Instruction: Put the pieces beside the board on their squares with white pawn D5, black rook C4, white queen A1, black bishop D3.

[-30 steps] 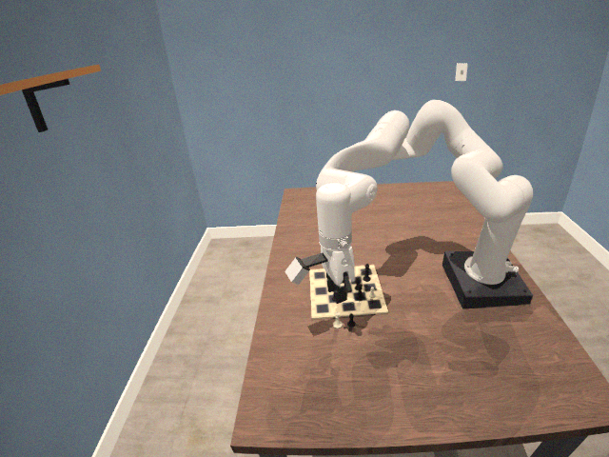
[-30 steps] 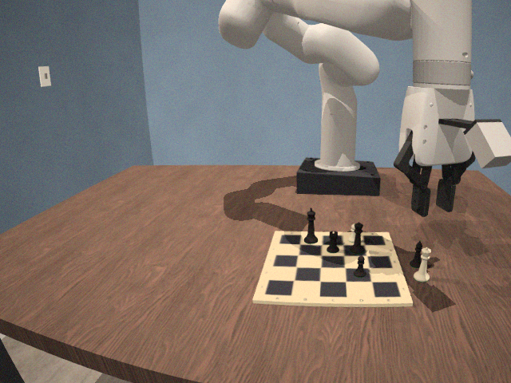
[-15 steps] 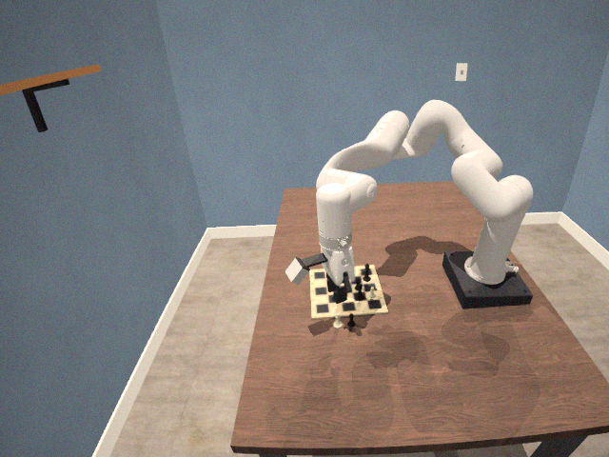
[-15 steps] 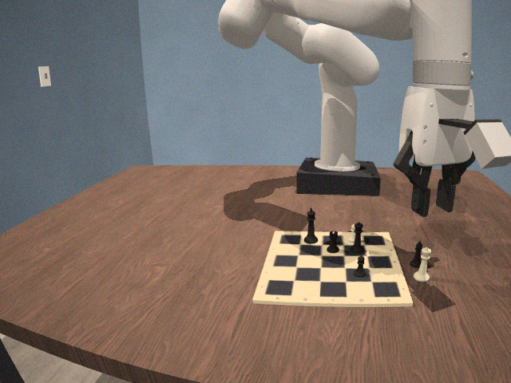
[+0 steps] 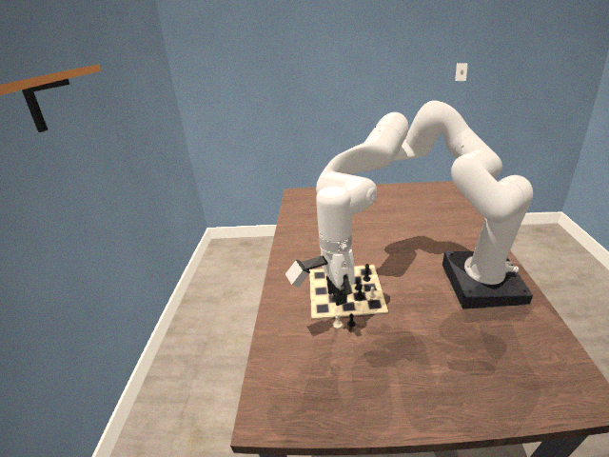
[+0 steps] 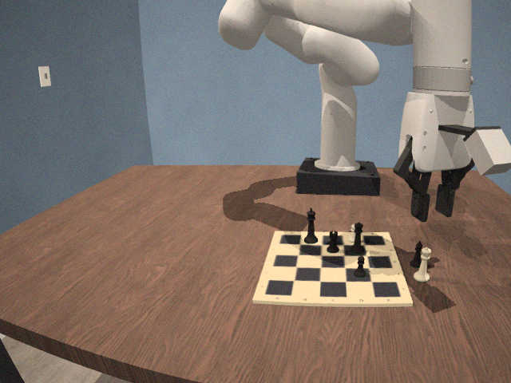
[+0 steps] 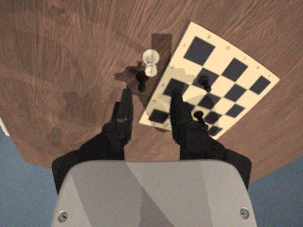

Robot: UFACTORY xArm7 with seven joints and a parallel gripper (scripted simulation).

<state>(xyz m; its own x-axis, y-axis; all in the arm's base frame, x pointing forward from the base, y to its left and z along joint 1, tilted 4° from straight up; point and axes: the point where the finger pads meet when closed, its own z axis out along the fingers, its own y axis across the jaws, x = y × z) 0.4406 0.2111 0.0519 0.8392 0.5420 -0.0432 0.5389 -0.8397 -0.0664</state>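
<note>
Right now the white queen is 10 cm below my hand. Round my hand: black pawn (2 cm ahead, 10 cm to the right, 10 cm below); white pawn (9 cm behind, 12 cm to the right, 10 cm below); chessboard (1 cm behind, 14 cm to the right, 12 cm below).
</note>
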